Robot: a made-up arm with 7 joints.
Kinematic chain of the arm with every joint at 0, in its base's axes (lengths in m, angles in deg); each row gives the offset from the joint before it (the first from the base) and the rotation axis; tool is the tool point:
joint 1: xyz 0 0.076 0 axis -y
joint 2: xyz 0 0.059 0 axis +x
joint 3: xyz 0 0 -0.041 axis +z
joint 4: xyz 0 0 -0.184 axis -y
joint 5: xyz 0 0 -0.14 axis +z
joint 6: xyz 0 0 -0.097 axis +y
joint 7: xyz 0 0 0 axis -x
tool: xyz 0 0 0
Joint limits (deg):
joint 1: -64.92..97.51
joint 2: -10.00..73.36
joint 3: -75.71..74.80
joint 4: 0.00..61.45
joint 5: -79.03..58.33
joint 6: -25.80..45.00
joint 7: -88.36..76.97
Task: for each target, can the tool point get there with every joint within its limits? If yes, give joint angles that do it. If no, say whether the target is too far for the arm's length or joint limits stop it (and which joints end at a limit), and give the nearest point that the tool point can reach.
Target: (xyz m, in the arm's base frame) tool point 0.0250 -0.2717 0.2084
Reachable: no: joint limits stop it (at a limit: joint 1, joint 2, joint 4) | nearest point 0.2859 -0.1057 0.1345 | short by 0.318 m
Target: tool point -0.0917 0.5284 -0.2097
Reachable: yes | joints -36.79 52.71 49.46 19.79 -48.38 11.33 -41.11
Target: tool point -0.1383 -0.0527 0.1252
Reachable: no: joint limits stop it (at a limit: joint 1, joint 2, joint 3, joint 4) | nearest point -0.2482 -0.1224 -0.1729 | short by 0.325 m
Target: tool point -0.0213 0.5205 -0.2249
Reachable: yes | joints -33.65 56.49 23.69 29.50 41.50 22.65 55.26
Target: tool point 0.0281 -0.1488 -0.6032
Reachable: no: too far | nearest point 0.0196 -0.0303 -0.4210 | short by 0.217 m
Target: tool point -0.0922 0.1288 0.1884
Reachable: no: joint limits stop it (at a limit: joint 1, joint 2, joint 4) | nearest point 0.0110 0.4769 0.2019 | short by 0.363 m
